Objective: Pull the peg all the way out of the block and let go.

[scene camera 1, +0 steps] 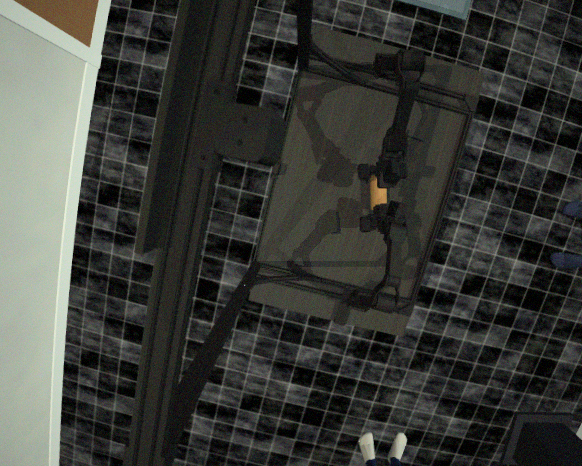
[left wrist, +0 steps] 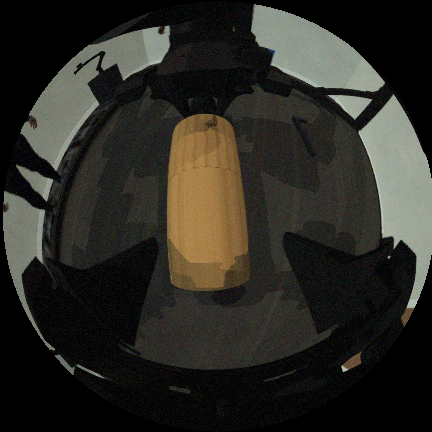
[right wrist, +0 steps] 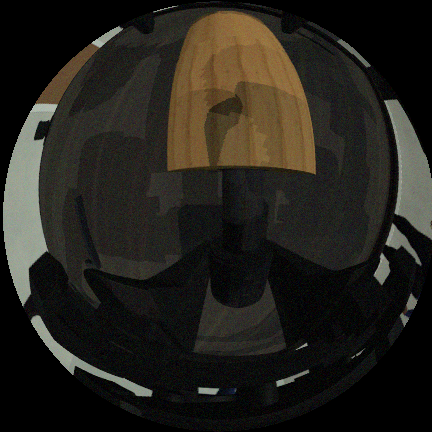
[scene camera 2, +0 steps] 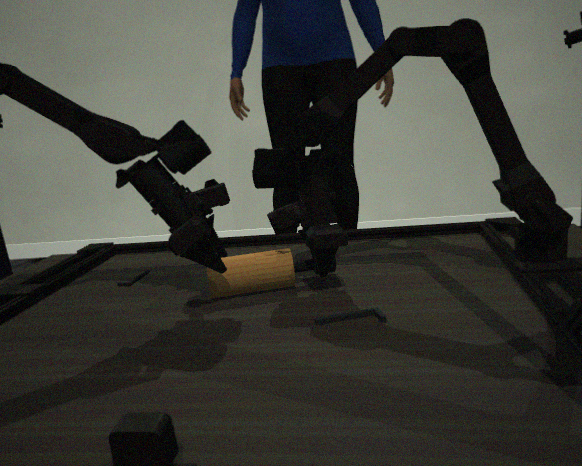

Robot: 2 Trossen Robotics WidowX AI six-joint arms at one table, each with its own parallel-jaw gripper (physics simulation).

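Observation:
The block is a light wooden cylinder lying on its side. A dark peg with a thicker outer end sticks out of its end face, at the right in scene camera 2. How deep it sits inside is hidden. My right gripper is shut on the peg near its thick end. My left gripper is open at the block's other end, with a finger at each side of the block in the left wrist view. Whether the fingers touch it is unclear.
A dark bent rod lies on the table, and a smaller one lies at the left in scene camera 2. A dark box shape stands at the near edge there. Raised dark rails border the table.

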